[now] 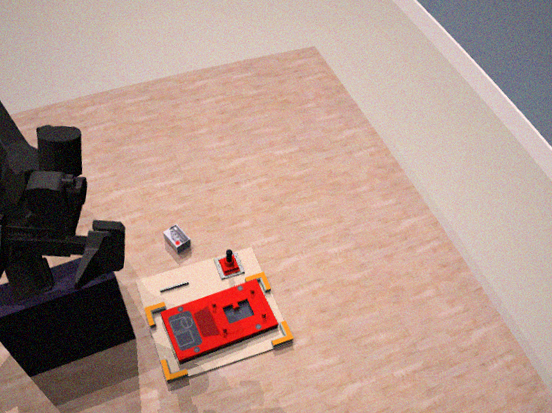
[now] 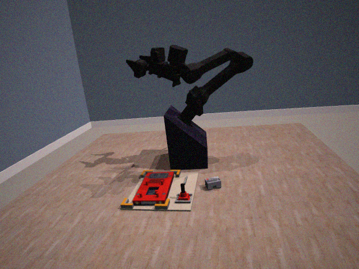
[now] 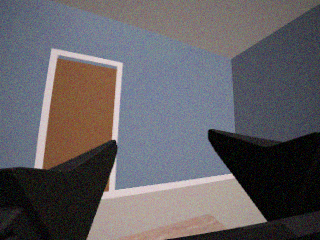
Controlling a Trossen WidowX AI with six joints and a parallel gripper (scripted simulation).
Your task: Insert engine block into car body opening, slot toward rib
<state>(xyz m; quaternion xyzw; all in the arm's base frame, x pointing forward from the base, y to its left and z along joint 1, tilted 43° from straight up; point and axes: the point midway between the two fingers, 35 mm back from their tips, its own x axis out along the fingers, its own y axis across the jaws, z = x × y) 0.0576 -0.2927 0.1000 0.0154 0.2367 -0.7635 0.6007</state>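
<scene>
The engine block is 240 mm ahead of my gripper tip, 290 mm to the left of it and 450 mm below it.
</scene>
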